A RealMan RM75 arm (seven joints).
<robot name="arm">
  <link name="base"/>
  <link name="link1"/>
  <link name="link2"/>
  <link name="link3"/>
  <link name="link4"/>
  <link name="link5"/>
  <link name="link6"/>
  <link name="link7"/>
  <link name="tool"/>
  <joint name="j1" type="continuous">
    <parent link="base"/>
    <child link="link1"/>
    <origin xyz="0 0 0.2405" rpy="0 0 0"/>
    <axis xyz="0 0 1"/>
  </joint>
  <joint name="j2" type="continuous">
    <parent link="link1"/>
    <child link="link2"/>
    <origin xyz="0 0 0" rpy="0 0 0"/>
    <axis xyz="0 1 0"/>
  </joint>
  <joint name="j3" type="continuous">
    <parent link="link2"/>
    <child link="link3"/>
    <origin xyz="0 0 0.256" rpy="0 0 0"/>
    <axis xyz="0 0 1"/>
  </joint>
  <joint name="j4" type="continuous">
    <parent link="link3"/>
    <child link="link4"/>
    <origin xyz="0 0 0" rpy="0 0 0"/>
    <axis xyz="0 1 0"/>
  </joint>
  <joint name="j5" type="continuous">
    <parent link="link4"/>
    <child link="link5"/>
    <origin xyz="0 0 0.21" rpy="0 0 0"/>
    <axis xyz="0 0 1"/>
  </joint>
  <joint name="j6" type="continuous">
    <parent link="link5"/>
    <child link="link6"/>
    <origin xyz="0 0 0" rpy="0 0 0"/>
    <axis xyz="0 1 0"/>
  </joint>
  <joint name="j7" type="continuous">
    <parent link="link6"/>
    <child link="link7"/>
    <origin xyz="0 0 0.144" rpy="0 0 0"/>
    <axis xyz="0 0 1"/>
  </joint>
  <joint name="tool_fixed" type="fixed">
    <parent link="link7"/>
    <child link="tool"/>
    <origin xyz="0 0 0" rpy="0 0 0"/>
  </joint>
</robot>
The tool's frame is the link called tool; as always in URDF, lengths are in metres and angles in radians. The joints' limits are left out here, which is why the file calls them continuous.
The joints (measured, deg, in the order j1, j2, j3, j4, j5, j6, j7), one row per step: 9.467 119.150 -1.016 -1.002 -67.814 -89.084 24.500; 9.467 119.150 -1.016 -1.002 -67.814 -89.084 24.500; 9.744 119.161 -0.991 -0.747 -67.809 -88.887 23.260; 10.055 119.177 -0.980 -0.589 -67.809 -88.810 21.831; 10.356 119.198 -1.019 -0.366 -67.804 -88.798 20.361; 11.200 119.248 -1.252 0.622 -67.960 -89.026 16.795; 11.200 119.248 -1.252 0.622 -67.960 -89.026 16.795; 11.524 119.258 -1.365 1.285 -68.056 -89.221 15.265; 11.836 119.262 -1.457 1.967 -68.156 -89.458 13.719; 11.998 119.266 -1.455 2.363 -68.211 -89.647 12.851; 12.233 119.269 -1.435 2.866 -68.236 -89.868 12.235; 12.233 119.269 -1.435 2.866 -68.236 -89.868 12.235
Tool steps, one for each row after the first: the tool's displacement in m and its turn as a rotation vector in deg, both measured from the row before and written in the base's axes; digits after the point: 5 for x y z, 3 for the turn. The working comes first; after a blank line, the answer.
Tool pose at each row, in the base's axes (x y z in m, rotation vector in deg; the steps are taken from these numbers as rounded here): 0.40724 0.20409 0.06152 -65.416 35.015 45.589; 0.40724 0.20409 0.06152 -65.416 35.015 45.589; 0.40645 0.20604 0.06031 -65.733 34.524 44.783; 0.40532 0.20822 0.05953 -66.130 33.705 43.873; 0.40393 0.21031 0.05846 -66.554 32.867 43.007; 0.39868 0.21611 0.05391 -67.814 30.910 41.459; 0.39868 0.21611 0.05391 -67.814 30.910 41.459; 0.39606 0.21821 0.05122 -68.328 30.196 40.960; 0.39339 0.22016 0.04862 -68.807 29.446 40.470; 0.39185 0.22109 0.04729 -68.999 28.998 40.221; 0.38990 0.22243 0.04574 -69.102 28.741 40.320; 0.38990 0.22243 0.04574 -69.102 28.741 40.320

0.00000 0.00000 0.00000 0.000 0.000 0.000; -0.00079 0.00195 -0.00121 -0.154 -0.857 -0.287; -0.00113 0.00218 -0.00078 -0.099 -1.165 -0.201; -0.00139 0.00209 -0.00107 -0.115 -1.160 -0.147; -0.00525 0.00580 -0.00455 -0.470 -2.505 0.123; 0.00000 0.00000 0.00000 0.000 0.000 0.000; -0.00262 0.00210 -0.00269 -0.219 -0.887 0.117; -0.00267 0.00195 -0.00260 -0.176 -0.900 0.129; -0.00154 0.00093 -0.00133 -0.020 -0.494 0.079; -0.00195 0.00134 -0.00155 0.015 -0.148 0.223; 0.00000 0.00000 0.00000 0.000 0.000 0.000
